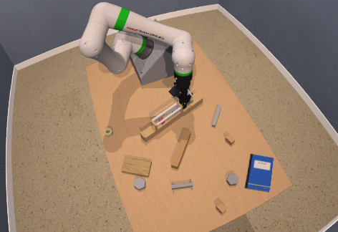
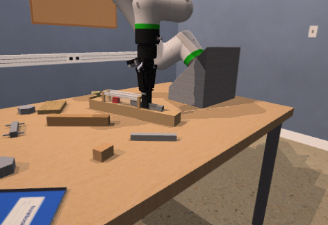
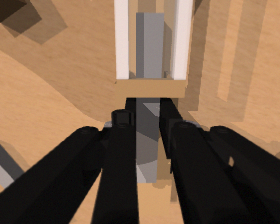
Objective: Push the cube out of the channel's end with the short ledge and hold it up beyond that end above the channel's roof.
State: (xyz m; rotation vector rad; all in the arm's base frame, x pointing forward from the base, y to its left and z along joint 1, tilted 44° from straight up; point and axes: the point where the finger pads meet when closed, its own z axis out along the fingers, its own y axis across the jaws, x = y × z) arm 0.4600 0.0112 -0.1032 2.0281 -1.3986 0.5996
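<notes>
The grey rod lies 110 mm ahead of my hand, 180 mm to the left of it and 70 mm below it. From my hand the other things lie so: channel (40 mm ahead, 110 mm to the right, 30 mm below); then red cube (50 mm ahead, 150 mm to the right, 30 mm below); then long wooden block (240 mm ahead, 100 mm to the right, 70 mm below).
</notes>
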